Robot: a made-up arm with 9 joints. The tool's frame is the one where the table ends. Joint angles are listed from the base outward.
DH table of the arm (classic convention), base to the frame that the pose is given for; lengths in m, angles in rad. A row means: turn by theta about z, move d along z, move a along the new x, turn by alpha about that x. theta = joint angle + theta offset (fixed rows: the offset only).
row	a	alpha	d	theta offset
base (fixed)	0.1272	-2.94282	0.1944	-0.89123
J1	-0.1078	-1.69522	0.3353	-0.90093
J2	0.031	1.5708	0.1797	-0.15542
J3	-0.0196	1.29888	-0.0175	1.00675
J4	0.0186	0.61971	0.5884	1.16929
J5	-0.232	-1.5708	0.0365	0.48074
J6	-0.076	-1.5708	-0.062	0
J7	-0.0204	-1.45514	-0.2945	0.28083
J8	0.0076	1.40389	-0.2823	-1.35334
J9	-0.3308	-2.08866	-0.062	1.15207
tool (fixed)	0	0	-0.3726	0.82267
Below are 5 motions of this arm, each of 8 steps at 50 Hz.
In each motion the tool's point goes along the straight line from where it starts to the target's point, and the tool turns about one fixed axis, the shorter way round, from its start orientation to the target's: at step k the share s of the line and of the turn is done. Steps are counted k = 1, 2, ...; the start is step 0. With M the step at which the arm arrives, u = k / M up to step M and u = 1 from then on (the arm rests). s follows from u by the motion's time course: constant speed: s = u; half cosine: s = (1 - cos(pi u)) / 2; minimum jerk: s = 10 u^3 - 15 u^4 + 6 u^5.
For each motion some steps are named. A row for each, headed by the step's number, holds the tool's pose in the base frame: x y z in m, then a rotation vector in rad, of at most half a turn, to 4 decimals.
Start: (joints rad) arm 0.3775 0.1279 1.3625 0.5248 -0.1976 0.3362 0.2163 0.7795 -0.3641
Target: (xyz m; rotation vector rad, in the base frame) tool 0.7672 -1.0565 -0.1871 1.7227 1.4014 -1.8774
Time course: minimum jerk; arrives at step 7
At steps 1, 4, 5, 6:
1: 0.7895 -1.0665 -0.1700 1.8227 1.4463 -1.8046
4: 0.7756 -1.0603 -0.1807 1.7605 1.4185 -1.8506
5: 0.7705 -1.0580 -0.1846 1.7376 1.4082 -1.8669
6: 0.7677 -1.0567 -0.1867 1.7251 1.4025 -1.8757

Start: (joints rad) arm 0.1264 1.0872 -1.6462 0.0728 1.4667 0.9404 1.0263 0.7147 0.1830
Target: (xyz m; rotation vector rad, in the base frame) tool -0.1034 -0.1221 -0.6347 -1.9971 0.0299 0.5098
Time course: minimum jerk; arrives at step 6
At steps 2, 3, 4, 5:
2: -0.1281 -0.1562 -0.6213 -2.0275 0.0580 0.5996
3: -0.1190 -0.1437 -0.6262 -2.0166 0.0476 0.5665
4: -0.1100 -0.1312 -0.6311 -2.0054 0.0373 0.5335
5: -0.1045 -0.1236 -0.6341 -1.9985 0.0312 0.5138

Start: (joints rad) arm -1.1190 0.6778 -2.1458 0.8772 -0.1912 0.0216 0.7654 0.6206 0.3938
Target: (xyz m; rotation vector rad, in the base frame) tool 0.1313 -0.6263 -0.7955 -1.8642 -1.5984 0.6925
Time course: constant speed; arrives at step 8
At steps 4, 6, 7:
4: 0.1621 -0.6081 -0.8096 -1.7739 -1.6879 0.6990
6: 0.1467 -0.6172 -0.8025 -1.8195 -1.6436 0.6959
7: 0.1390 -0.6217 -0.7990 -1.8419 -1.6211 0.6943

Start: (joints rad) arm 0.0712 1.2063 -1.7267 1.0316 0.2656 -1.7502 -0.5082 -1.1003 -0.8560
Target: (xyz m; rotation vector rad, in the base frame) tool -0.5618 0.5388 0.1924 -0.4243 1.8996 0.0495
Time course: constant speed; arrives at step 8
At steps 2, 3, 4, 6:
2: -0.5592 0.5261 0.2164 -0.4363 1.9120 0.0854
3: -0.5596 0.5282 0.2124 -0.4343 1.9100 0.0794
4: -0.5601 0.5303 0.2084 -0.4323 1.9079 0.0734
6: -0.5609 0.5346 0.2004 -0.4283 1.9038 0.0614

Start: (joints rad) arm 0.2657 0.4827 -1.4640 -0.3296 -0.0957 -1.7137 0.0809 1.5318 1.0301
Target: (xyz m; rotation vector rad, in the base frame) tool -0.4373 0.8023 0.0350 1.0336 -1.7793 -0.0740
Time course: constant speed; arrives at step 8
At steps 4, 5, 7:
4: -0.4332 0.8097 0.0299 1.0222 -1.8013 -0.0916
5: -0.4342 0.8078 0.0312 1.0250 -1.7958 -0.0872
7: -0.4363 0.8041 0.0337 1.0308 -1.7848 -0.0784

